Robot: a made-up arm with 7 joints. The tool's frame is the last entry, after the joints.
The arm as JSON. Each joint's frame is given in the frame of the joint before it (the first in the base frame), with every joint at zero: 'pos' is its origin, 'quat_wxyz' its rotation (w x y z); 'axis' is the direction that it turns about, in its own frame. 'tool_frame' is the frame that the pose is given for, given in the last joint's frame.
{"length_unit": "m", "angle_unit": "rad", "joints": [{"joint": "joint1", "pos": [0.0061, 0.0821, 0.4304], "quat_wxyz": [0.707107, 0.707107, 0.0, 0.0], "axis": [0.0, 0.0, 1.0]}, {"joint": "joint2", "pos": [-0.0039, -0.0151, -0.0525], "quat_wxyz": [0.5, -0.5, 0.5, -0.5], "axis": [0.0, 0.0, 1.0]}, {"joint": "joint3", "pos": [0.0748, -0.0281, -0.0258], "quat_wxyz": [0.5, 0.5, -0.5, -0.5], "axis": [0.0, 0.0, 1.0]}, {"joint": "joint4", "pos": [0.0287, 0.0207, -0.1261], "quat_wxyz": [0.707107, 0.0, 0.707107, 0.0], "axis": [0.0, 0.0, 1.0]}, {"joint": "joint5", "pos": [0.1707, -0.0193, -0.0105], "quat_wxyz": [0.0, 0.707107, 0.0, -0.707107], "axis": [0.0, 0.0, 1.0]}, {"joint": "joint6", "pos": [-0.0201, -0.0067, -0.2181], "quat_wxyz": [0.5, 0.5, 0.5, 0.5], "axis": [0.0, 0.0, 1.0]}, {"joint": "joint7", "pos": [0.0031, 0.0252, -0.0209], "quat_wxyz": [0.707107, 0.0, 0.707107, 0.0], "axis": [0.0, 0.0, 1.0]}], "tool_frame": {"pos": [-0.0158, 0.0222, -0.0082], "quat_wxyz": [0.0, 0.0, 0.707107, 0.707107]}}
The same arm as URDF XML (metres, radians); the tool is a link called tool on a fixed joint. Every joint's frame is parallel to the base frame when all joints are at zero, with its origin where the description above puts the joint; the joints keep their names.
<robot name="arm">
  <joint name="tool_fixed" type="fixed">
    <parent link="link7"/>
    <child link="tool"/>
    <origin xyz="0.0082 0.0158 0.0222" rpy="0.0000 0.0000 1.5708"/>
  </joint>
  <joint name="joint7" type="continuous">
    <parent link="link6"/>
    <child link="link7"/>
    <origin xyz="-0.0031 -0.0209 0.0252"/>
    <axis xyz="-1 0 0"/>
  </joint>
  <joint name="joint6" type="continuous">
    <parent link="link5"/>
    <child link="link6"/>
    <origin xyz="0.0067 -0.0201 -0.2181"/>
    <axis xyz="0 1 0"/>
  </joint>
  <joint name="joint5" type="continuous">
    <parent link="link4"/>
    <child link="link5"/>
    <origin xyz="-0.0193 0.0105 -0.1707"/>
    <axis xyz="0 0 1"/>
  </joint>
  <joint name="joint4" type="continuous">
    <parent link="link3"/>
    <child link="link4"/>
    <origin xyz="0.0207 -0.0287 -0.1261"/>
    <axis xyz="0 -1 0"/>
  </joint>
  <joint name="joint3" type="continuous">
    <parent link="link2"/>
    <child link="link3"/>
    <origin xyz="-0.0258 -0.0281 -0.0748"/>
    <axis xyz="0 0 1"/>
  </joint>
  <joint name="joint2" type="continuous">
    <parent link="link1"/>
    <child link="link2"/>
    <origin xyz="-0.0039 0.0525 -0.0151"/>
    <axis xyz="1 0 0"/>
  </joint>
  <joint name="joint1" type="continuous">
    <parent link="base_link"/>
    <child link="link1"/>
    <origin xyz="0.0061 0.0821 0.4304"/>
    <axis xyz="0 -1 0"/>
  </joint>
  <link name="base_link"/>
  <link name="link1"/>
  <link name="link2"/>
  <link name="link3"/>
  <link name="link4"/>
  <link name="link5"/>
  <link name="link6"/>
  <link name="link7"/>
  <link name="tool"/>
</robot>

